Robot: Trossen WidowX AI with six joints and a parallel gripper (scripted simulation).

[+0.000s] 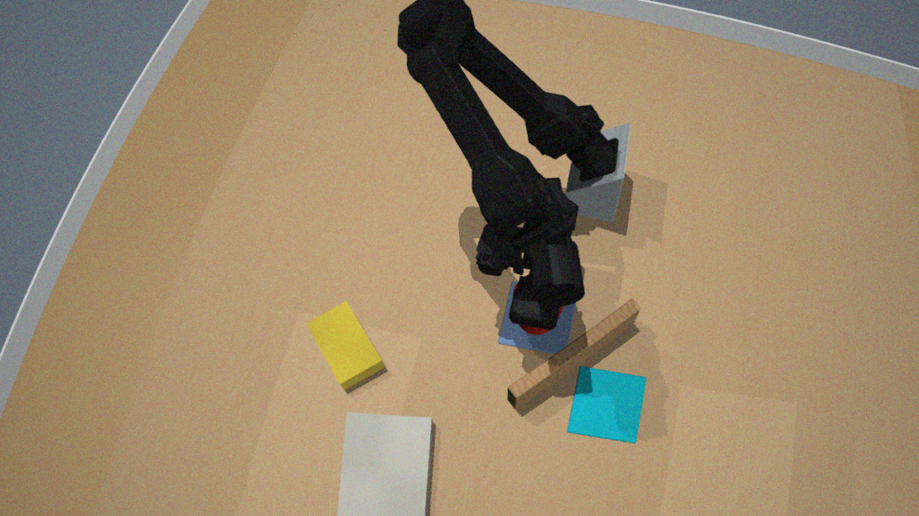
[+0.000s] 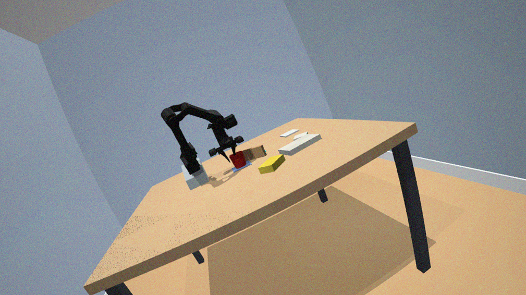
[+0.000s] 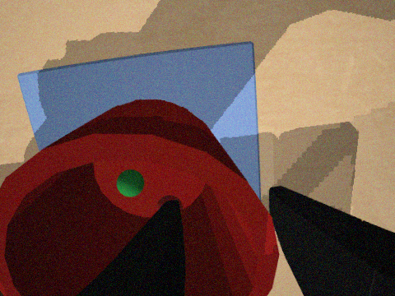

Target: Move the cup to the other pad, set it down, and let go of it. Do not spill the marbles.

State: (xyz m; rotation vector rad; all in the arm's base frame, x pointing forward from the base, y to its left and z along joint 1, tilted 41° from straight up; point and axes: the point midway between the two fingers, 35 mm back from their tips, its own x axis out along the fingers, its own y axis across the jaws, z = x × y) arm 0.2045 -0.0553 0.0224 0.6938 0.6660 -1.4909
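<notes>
Now: gripper tip 30 mm above the red marble, 20 mm to the right of it and 20 mm short of it. Round my gripper tip: green marble (40 mm ahead, 30 mm below); then wooden bar (90 mm ahead, 60 mm to the left, 30 mm below); then red cup (30 mm ahead, 10 mm below).
</notes>
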